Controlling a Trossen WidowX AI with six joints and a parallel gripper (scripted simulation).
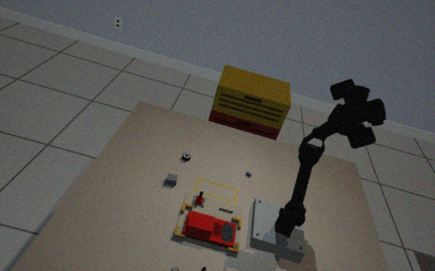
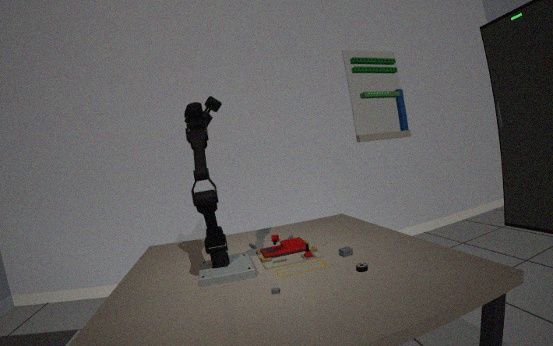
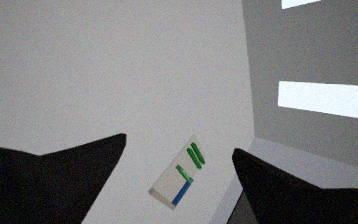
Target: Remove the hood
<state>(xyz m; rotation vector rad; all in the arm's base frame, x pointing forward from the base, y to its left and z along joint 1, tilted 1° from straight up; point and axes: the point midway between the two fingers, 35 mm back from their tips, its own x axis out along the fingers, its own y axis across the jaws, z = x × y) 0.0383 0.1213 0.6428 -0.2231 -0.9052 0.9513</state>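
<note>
My gripper tip is now 650 mm above the red hood and 280 mm short of it. Also, from my gripper tip: small grey piece 690 mm below, 410 mm to the right, 170 mm ahead; grey bar 690 mm below, 150 mm to the left, 90 mm ahead; grey block 680 mm below, 480 mm ahead, 180 mm to the right.
</note>
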